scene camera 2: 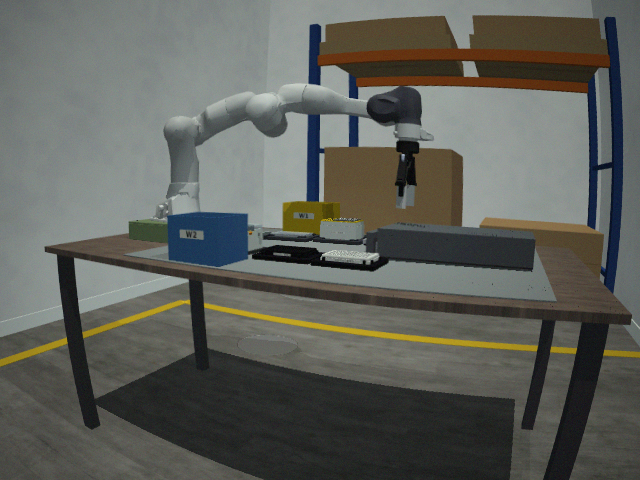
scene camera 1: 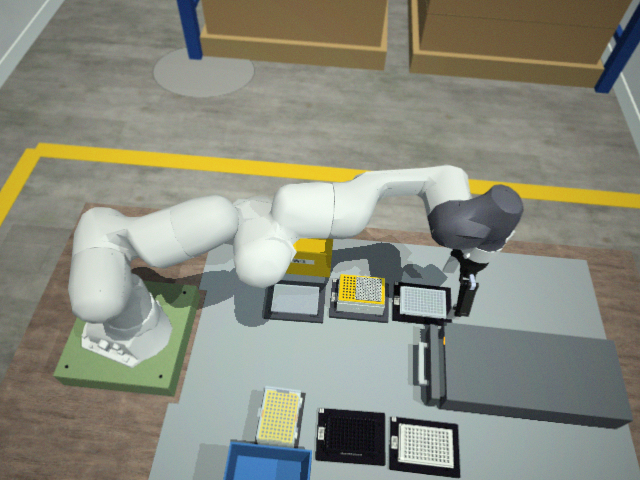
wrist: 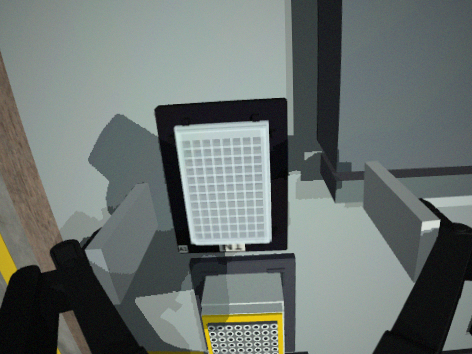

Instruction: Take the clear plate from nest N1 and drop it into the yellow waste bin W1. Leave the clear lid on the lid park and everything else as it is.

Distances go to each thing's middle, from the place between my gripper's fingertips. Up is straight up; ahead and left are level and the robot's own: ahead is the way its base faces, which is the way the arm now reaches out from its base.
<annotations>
Now: hand 50 mm past the clear plate (scene camera 1: pixel 422 302), 30 mm to the right of it and 110 mm above it. Round my hand: black nest N1 (scene camera 1: pixel 397 316) (50 mm behind, 30 mm to the left, 120 mm below); then long grey device (scene camera 1: pixel 558 378) (190 mm ahead, 150 mm to the right, 90 mm below); then yellow-topped tip box (scene camera 1: pixel 359 294) (230 mm behind, 10 mm to the left, 80 mm below).
</annotations>
